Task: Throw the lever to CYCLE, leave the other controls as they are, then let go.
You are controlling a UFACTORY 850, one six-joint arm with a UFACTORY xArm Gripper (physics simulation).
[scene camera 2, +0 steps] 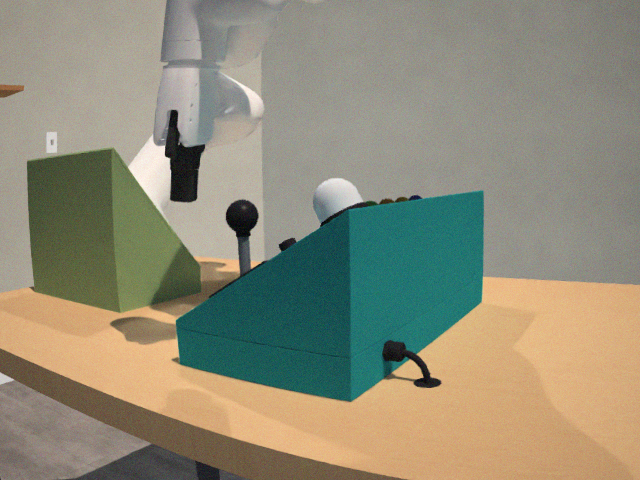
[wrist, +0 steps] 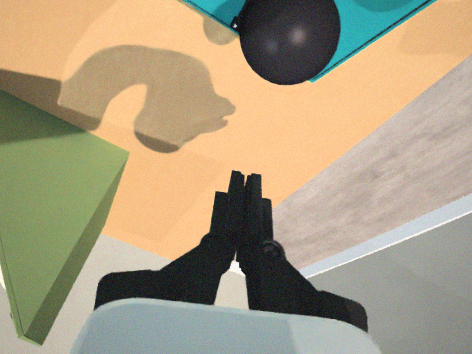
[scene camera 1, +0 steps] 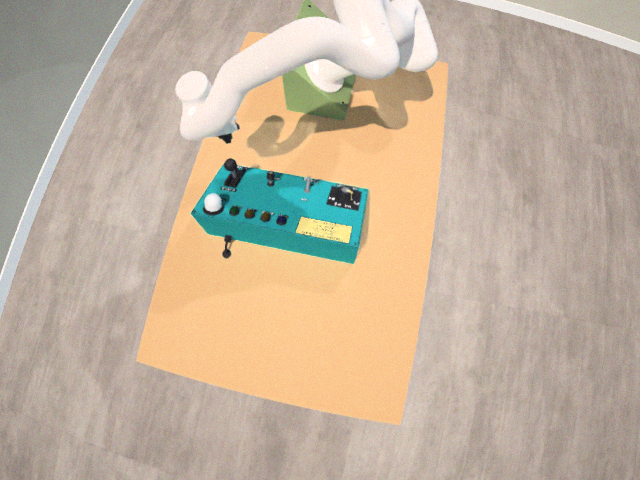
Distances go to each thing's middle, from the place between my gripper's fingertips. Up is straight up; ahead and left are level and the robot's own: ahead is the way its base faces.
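Scene:
My hand is 80 mm short of the lever (scene camera 2: 242, 215), 20 mm to the right of it and 50 mm above it. Going by their middles, that lever is the nearest to my hand of the things named here. There's also the teal control box (scene camera 2: 332, 315), and that one's 190 mm to the left of my hand, 180 mm ahead of it and 100 mm below it.

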